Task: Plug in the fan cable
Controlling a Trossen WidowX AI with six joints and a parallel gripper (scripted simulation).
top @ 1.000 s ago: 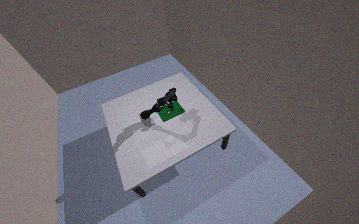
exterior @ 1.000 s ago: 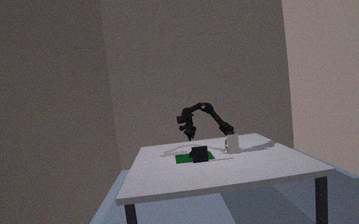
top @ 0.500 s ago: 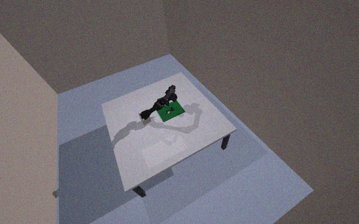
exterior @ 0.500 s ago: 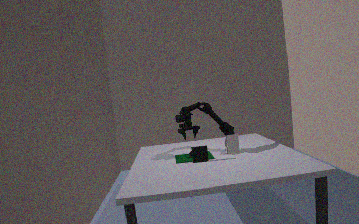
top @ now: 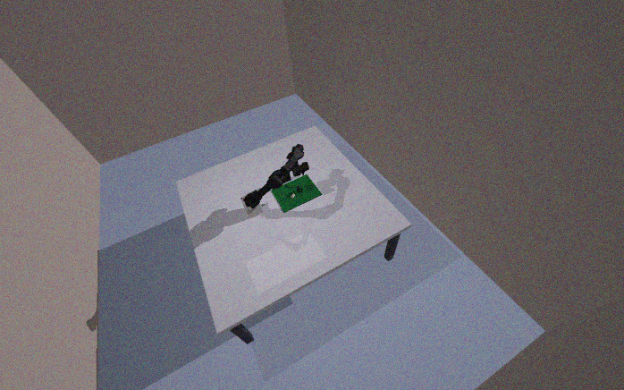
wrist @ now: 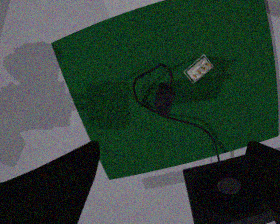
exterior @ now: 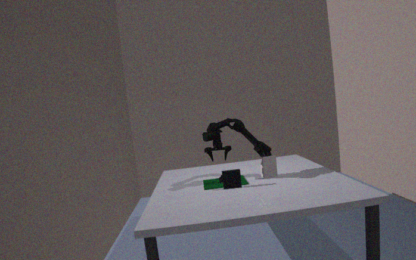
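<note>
Right now my gripper tip is 140 mm above the dark plug and 10 mm to the right of it. Round my gripper tip: black fan (150 mm to the left, 100 mm below, 50 mm behind); then green board (170 mm below, 20 mm behind, 10 mm to the left).
</note>
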